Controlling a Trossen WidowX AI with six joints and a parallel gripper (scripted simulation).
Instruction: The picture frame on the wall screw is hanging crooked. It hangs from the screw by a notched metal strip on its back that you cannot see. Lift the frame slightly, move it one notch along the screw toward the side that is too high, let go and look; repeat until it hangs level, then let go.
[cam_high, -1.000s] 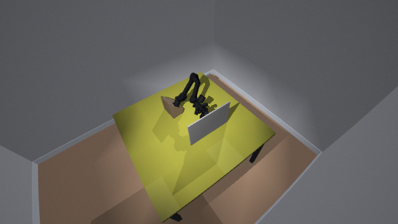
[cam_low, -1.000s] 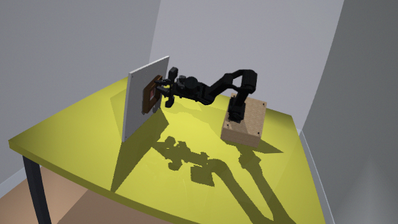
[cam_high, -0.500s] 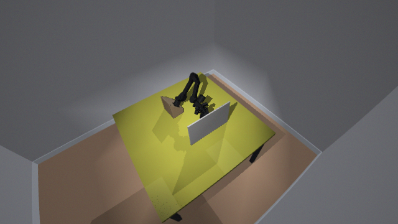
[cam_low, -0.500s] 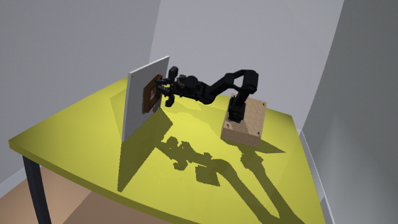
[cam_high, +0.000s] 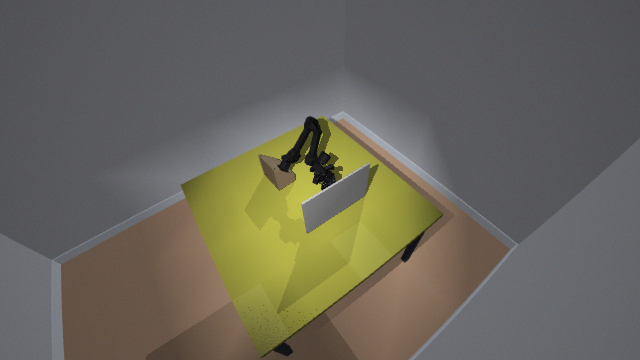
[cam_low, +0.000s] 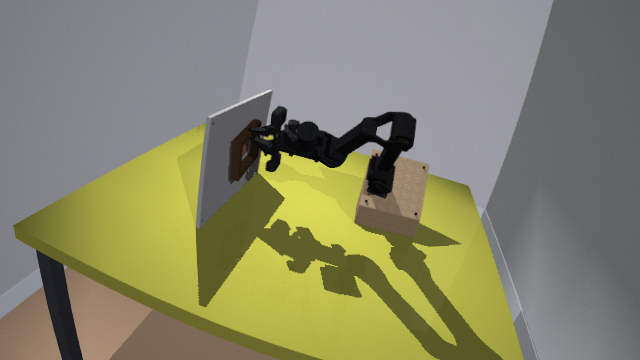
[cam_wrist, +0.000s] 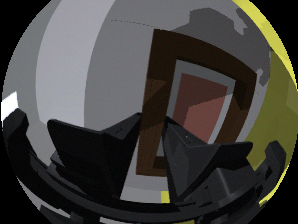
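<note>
Now: the picture frame 50 mm below my gripper tip, 10 mm to the right of it and 10 mm ahead of it. Also, from my gripper tip: wall panel (70 mm below, 20 mm ahead, 10 mm to the right).
</note>
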